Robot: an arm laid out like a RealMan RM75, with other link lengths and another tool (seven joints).
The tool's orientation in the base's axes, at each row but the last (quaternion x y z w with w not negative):
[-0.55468 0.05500 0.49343 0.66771]
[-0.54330 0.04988 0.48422 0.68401]
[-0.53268 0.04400 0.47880 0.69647]
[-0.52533 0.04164 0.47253 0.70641]
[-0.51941 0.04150 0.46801 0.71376]
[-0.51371 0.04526 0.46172 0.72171]
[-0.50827 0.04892 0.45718 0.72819]
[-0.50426 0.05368 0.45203 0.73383]
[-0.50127 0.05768 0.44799 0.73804]
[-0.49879 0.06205 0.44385 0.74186]
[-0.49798 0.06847 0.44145 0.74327]
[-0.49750 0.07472 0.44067 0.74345]
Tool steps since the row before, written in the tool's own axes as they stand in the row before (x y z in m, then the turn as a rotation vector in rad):
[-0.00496 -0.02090 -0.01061 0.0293 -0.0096 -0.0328]
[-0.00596 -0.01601 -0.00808 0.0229 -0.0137 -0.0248]
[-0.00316 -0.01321 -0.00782 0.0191 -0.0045 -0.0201]
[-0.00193 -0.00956 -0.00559 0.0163 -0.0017 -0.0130]
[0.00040 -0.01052 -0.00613 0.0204 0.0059 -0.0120]
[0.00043 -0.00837 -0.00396 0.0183 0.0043 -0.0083]
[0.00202 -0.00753 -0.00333 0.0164 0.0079 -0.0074]
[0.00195 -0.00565 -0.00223 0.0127 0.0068 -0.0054]
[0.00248 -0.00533 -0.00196 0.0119 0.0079 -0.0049]
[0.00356 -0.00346 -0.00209 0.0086 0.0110 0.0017]
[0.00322 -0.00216 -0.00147 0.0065 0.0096 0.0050]
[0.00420 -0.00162 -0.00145 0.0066 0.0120 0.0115]
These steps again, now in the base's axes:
[0.01756 -0.00926 0.01341 0.0373 -0.0076 -0.0240]
[0.01204 -0.00907 0.01140 0.0332 -0.0049 -0.0141]
[0.01124 -0.00775 0.00770 0.0225 -0.0038 -0.0164]
[0.00819 -0.00559 0.00531 0.0159 0.0000 -0.0136]
[0.01032 -0.00477 0.00437 0.0123 0.0035 -0.0208]
[0.00783 -0.00322 0.00377 0.0108 0.0050 -0.0168]
[0.00786 -0.00186 0.00256 0.0067 0.0048 -0.0178]
[0.00604 -0.00104 0.00178 0.0046 0.0040 -0.0141]
[0.00601 -0.00057 0.00138 0.0031 0.0041 -0.0142]
[0.00536 0.00009 -0.00057 -0.0034 0.0077 -0.0113]
[0.00400 0.00047 -0.00100 -0.0047 0.0089 -0.0076]
[0.00418 0.00108 -0.00193 -0.0086 0.0145 -0.0060]

